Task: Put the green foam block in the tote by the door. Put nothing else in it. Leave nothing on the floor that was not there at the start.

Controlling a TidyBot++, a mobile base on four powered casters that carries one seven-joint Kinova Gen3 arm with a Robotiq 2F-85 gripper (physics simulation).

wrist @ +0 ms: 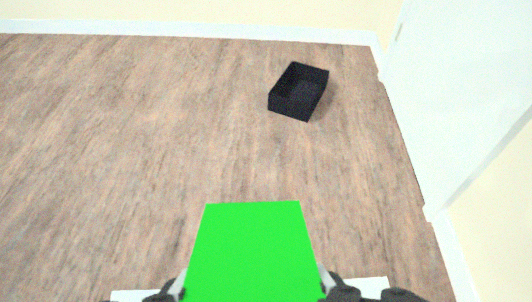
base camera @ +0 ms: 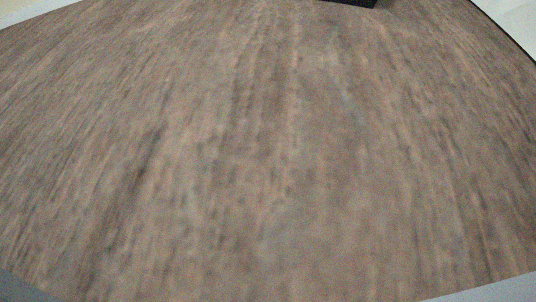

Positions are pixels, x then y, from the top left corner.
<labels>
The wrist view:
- gripper: 253, 284
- green foam block: 255, 244
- white door: 451, 80
</labels>
